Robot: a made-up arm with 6 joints.
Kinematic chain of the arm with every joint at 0, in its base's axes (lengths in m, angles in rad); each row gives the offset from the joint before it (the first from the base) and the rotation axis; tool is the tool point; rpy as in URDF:
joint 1: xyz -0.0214 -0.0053 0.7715 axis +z
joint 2: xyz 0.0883 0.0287 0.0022 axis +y
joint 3: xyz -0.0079 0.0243 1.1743 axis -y
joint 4: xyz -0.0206 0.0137 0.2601 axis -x
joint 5: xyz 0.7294 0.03 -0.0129 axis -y
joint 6: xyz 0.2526 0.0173 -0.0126 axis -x
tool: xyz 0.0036 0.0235 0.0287 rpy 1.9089 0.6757 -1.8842
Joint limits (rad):
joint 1: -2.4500..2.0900
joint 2: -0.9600..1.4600
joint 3: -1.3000..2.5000
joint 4: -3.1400..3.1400
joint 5: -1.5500..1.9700
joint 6: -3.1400..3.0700
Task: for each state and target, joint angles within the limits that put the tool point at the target. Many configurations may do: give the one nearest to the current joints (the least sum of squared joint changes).
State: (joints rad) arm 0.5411 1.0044 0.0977 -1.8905 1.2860 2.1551
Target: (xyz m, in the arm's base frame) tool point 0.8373 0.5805 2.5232
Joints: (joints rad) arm 0.7365 0.2429 0.6572 -1.7215 1.1603 2.1343
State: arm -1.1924 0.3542 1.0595 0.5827 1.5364 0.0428
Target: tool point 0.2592 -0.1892 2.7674
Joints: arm -1.3462 0.1441 1.1482 0.4274 1.5574 0.0213
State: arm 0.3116 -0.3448 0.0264 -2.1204 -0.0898 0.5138
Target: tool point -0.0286 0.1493 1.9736
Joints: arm 0.4585 -0.9007 -0.7864 -1.8875 -0.3724 0.5337
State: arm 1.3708 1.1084 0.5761 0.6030 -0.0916 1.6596
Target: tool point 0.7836 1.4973 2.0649
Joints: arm 1.0268 0.6482 0.8465 0.6157 -0.0551 1.6649
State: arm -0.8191 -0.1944 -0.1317 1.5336 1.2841 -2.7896
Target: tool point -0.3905 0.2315 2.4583
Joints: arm 0.0304 -0.7616 0.1148 1.5041 0.9720 -2.8137
